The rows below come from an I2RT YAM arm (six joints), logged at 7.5 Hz.
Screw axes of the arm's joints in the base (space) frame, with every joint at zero. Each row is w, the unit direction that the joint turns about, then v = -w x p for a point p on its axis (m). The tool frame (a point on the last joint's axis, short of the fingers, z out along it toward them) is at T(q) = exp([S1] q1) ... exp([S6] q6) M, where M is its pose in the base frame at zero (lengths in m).
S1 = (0, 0, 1, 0.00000, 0.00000, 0.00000)
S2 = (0, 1, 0, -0.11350, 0.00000, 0.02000)
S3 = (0, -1, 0, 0.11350, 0.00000, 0.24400)
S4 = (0, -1, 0, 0.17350, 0.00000, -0.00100)
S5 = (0, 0, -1, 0.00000, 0.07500, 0.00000)
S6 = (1, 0, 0, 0.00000, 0.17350, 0.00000)
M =
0 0 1 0.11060
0 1 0 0.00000
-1 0 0 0.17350
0 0 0 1
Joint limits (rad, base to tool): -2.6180..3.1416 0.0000..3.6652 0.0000..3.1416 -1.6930..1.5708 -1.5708..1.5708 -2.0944..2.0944
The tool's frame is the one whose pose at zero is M.
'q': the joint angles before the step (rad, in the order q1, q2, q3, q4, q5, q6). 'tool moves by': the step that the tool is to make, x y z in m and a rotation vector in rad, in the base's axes. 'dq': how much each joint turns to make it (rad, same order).
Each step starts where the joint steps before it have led.
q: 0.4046, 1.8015, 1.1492, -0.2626, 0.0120, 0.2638
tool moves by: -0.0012, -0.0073, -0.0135, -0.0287, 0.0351, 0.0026
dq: -0.0168, 0.0170, -0.0251, -0.0011, -0.0011, -0.0233
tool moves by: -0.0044, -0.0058, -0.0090, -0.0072, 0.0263, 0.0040
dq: -0.0111, -0.0002, -0.0329, 0.0056, -0.0111, -0.0107
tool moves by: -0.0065, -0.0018, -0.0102, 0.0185, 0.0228, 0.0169
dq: -0.0011, -0.0006, -0.0432, 0.0282, -0.0313, -0.0011
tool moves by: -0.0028, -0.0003, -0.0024, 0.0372, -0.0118, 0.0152
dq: -0.0013, -0.0088, -0.0296, 0.0455, -0.0344, 0.0029
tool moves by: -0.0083, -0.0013, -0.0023, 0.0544, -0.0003, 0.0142
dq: 0.0002, -0.0261, -0.0510, 0.0467, -0.0495, 0.0174
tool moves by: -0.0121, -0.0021, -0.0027, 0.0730, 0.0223, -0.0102
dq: 0.0016, -0.0360, -0.0628, 0.0407, -0.0548, 0.0546
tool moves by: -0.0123, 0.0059, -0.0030, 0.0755, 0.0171, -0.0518
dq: 0.0291, -0.0276, -0.0587, 0.0637, -0.0121, 0.1123
